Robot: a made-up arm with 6 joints.
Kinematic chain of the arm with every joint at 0, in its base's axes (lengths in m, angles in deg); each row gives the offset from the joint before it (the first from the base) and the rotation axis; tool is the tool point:
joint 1: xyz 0 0 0.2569 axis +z
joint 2: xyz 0 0 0 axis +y
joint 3: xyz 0 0 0.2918 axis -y
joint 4: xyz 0 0 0 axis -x
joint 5: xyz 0.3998 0 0 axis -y
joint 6: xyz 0 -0.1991 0 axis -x
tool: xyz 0 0 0
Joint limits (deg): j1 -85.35..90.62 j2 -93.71..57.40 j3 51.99..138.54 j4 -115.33..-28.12 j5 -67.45..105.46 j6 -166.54..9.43
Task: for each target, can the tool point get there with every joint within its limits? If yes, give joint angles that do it. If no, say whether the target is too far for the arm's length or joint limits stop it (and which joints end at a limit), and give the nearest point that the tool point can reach.
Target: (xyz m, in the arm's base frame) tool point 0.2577 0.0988 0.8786
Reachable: yes | joints 21.91 -4.72 69.55 -88.69 -29.27 -80.06
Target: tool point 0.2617 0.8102 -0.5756
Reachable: no: too far | nearest point 0.0299 0.6829 0.0321 | short by 0.663 m
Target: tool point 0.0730 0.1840 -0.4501
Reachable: no: joint limits stop it (at a limit: joint 1, joint 2, joint 3, joint 4) | nearest point -0.2245 0.5939 -0.0206 | short by 0.664 m
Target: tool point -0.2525 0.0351 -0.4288
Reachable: no: joint limits stop it (at a limit: joint 2, joint 3, joint 4) | nearest point -0.6289 0.0874 -0.0206 | short by 0.558 m
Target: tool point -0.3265 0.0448 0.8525
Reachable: yes | joints -14.97 -57.10 69.51 -78.10 -51.62 -118.27
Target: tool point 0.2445 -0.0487 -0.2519
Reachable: no: joint limits stop it (at a limit: joint 2, joint 3) | nearest point 0.6130 -0.1221 0.1782 | short by 0.571 m
